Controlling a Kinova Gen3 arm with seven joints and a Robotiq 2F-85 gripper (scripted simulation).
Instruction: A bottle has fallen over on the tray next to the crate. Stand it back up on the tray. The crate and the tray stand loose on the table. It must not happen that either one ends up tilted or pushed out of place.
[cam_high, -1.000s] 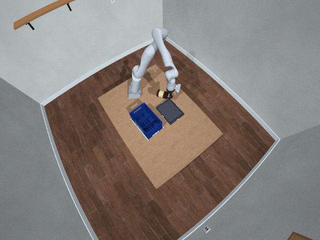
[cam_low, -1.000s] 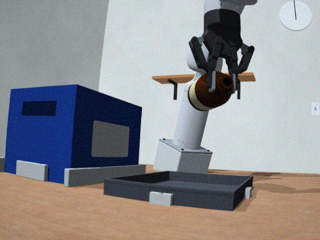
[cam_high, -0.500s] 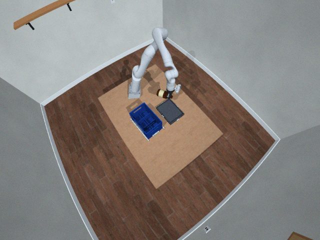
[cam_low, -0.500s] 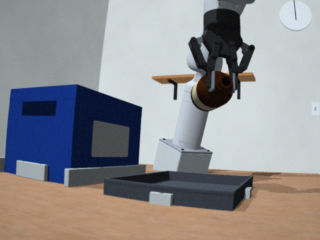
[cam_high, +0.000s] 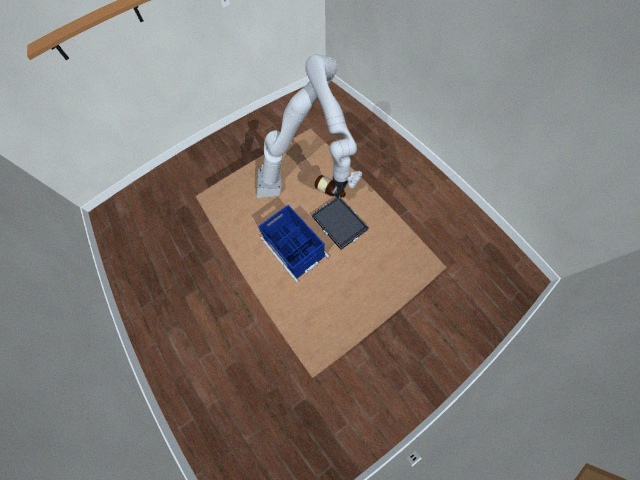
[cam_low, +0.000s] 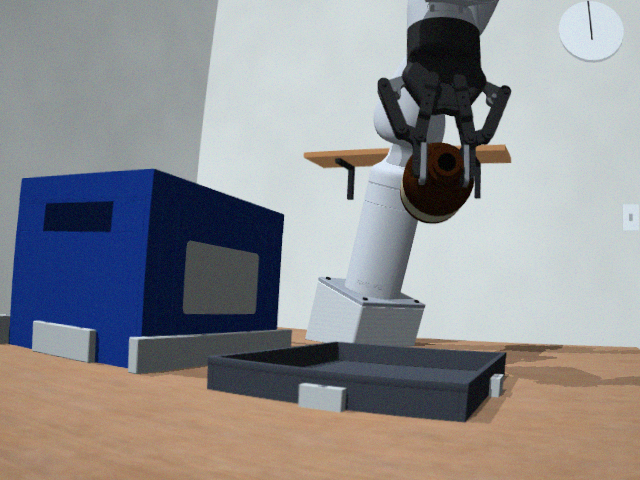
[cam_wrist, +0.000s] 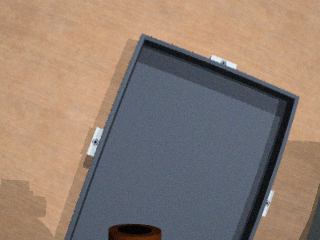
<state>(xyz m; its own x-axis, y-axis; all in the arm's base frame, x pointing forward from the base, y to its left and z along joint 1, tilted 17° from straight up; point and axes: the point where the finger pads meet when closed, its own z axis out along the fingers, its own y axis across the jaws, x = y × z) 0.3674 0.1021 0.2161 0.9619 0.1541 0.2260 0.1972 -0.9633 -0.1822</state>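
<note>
My gripper is now 50 mm past the brown bottle and 10 mm to the left of it. From my hand the other things lie so: blue crate (320 mm to the right, 120 mm below, 20 mm behind); then tray (190 mm below, 50 mm ahead, 40 mm to the right).
</note>
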